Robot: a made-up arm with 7 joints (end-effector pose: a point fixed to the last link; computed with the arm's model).
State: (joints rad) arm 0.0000 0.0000 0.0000 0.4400 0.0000 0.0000 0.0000
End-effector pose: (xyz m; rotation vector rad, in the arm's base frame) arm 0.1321 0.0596 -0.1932 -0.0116 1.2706 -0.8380
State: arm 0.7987 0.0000 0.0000 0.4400 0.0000 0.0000 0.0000
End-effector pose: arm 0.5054 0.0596 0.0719 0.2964 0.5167 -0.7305
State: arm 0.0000 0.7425 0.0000 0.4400 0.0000 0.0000 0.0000
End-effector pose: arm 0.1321 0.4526 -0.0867 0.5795 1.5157 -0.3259
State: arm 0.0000 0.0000 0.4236 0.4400 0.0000 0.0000 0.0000
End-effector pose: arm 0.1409 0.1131 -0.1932 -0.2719 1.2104 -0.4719
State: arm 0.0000 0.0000 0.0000 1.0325 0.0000 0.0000 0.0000
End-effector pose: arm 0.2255 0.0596 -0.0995 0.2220 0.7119 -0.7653
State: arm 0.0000 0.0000 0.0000 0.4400 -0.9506 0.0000 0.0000
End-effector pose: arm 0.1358 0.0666 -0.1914 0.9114 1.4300 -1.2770
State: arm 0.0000 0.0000 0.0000 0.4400 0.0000 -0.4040 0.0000
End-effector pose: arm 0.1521 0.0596 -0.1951 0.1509 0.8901 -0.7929
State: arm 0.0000 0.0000 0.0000 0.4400 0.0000 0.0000 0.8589
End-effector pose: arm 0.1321 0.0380 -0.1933 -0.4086 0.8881 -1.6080
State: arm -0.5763 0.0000 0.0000 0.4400 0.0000 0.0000 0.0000
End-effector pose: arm -0.2017 0.0596 -0.1698 -0.2696 1.8085 -0.8652
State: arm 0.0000 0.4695 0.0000 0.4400 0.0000 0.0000 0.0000
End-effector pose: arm 0.1321 0.3185 -0.1598 0.3630 1.4410 -0.5232
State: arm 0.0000 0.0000 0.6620 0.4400 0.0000 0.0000 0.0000
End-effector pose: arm 0.1358 0.1433 -0.1932 -0.4108 1.1607 -0.2647
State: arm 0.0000 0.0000 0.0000 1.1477 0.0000 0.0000 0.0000
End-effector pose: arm 0.2363 0.0596 -0.0758 0.2640 0.6029 -0.7464
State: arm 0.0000 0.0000 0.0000 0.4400 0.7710 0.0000 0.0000
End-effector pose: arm 0.1340 0.0533 -0.1923 -0.6796 1.0103 -0.4242
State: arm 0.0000 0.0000 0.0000 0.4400 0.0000 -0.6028 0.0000
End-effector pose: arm 0.1619 0.0596 -0.1930 0.2258 0.7022 -0.7636
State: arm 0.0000 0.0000 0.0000 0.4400 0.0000 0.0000 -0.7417
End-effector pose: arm 0.1263 0.0727 -0.1809 0.3157 1.4510 -0.1172
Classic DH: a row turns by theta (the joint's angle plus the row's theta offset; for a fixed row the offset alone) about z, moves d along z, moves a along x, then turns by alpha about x. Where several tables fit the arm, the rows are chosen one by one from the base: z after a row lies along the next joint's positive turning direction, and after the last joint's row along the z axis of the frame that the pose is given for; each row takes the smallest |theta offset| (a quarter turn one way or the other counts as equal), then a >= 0, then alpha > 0; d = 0 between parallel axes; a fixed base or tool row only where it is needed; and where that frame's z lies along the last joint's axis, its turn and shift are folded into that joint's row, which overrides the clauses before.
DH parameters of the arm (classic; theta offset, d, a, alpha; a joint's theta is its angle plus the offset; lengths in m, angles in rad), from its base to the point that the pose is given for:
base (fixed): 0 0.3816 0.0047 1.5708
joint 1: -1.5708 -0.1193 0.0168 -1.5708
joint 2: -1.5708 0.0075 0.0125 1.5708
joint 3: 1.5708 -0.3582 0.0131 1.5708
joint 4: 0 0.0477 0.0204 -1.5708
joint 5: 0 -0.1891 0.0248 -1.5708
joint 6: 1.5708 -0.0104 0.0136 -1.5708
joint 7: -0.1203 0.017 0.0247 -2.6941
tool (fixed): -0.7965 -0.0185 0 0

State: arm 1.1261 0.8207 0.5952 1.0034 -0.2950 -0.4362 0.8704
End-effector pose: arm 0.3707 0.4975 0.4667 1.4259 -0.0388 -0.1384
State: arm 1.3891 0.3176 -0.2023 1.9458 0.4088 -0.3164 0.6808
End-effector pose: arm 0.3219 0.0839 0.5391 1.7034 -1.6646 -0.7216
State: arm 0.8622 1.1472 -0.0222 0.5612 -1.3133 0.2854 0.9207
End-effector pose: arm 0.3065 0.5933 0.2928 0.8011 2.1510 -0.2412
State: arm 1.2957 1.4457 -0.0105 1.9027 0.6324 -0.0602 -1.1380
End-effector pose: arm 0.1650 0.3973 0.5568 0.6648 -1.2401 0.8933
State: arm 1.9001 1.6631 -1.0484 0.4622 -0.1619 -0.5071 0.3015
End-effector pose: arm 0.1223 0.6906 0.4567 1.3538 0.9122 0.3215
